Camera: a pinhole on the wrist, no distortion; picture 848 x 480 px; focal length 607.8 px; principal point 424.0 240.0 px. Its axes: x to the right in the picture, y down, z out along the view. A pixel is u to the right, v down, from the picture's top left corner.
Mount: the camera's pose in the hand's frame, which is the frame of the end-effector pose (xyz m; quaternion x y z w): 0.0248 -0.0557 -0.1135 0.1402 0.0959 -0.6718 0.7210
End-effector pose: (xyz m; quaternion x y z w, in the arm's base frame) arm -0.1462 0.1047 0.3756 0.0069 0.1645 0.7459 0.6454
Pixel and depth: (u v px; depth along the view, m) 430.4 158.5 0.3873
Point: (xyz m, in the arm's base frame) 0.0995 0.1401 0.5693
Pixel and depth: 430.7 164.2 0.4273
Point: 0.1218 0.1473 0.6018
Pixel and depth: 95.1 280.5 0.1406
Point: -0.1110 0.1390 0.4058
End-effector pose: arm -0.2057 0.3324 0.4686 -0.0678 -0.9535 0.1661 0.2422
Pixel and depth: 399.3 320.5 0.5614
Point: -0.4839 0.0234 0.2198
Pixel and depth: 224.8 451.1 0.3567
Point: -0.4449 0.2283 0.3182
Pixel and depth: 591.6 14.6 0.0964
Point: -0.1830 0.2319 0.5309
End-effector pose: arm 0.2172 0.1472 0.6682 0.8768 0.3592 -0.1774 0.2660
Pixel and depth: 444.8 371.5 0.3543
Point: 0.1175 0.1686 0.3882
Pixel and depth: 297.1 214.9 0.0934
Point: 0.1799 0.2077 0.6530
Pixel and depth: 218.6 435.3 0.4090
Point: 0.2238 0.0517 0.3279
